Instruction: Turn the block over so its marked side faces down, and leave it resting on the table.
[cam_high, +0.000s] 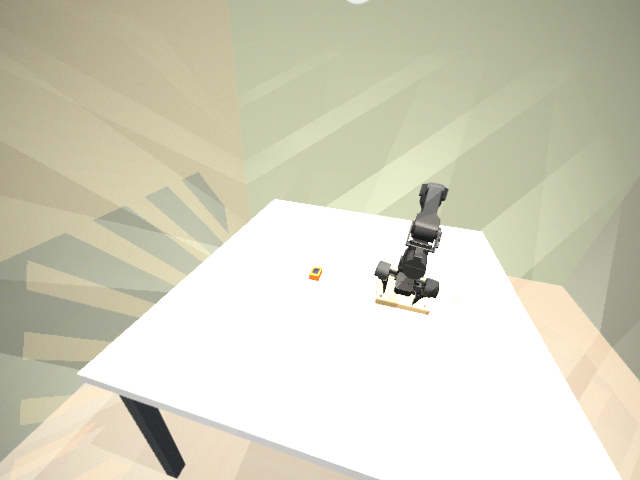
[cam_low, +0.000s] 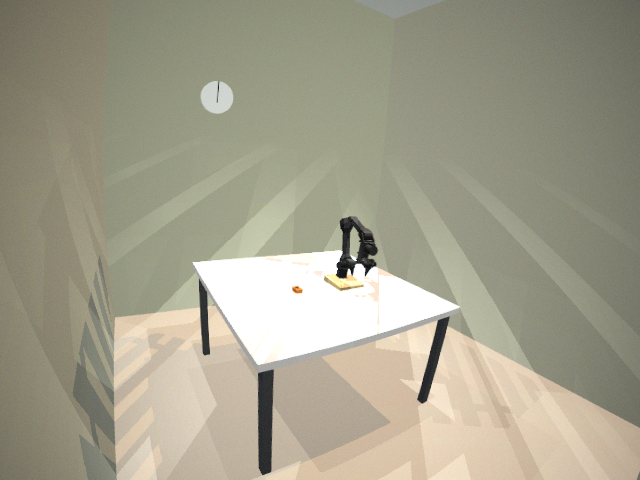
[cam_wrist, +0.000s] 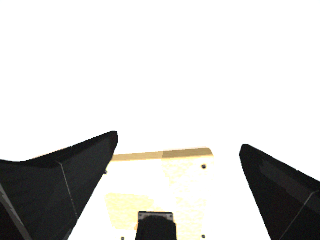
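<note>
Now: the orange block 330 mm ahead of my gripper tip, 140 mm to the right of it and 100 mm below it.
</note>
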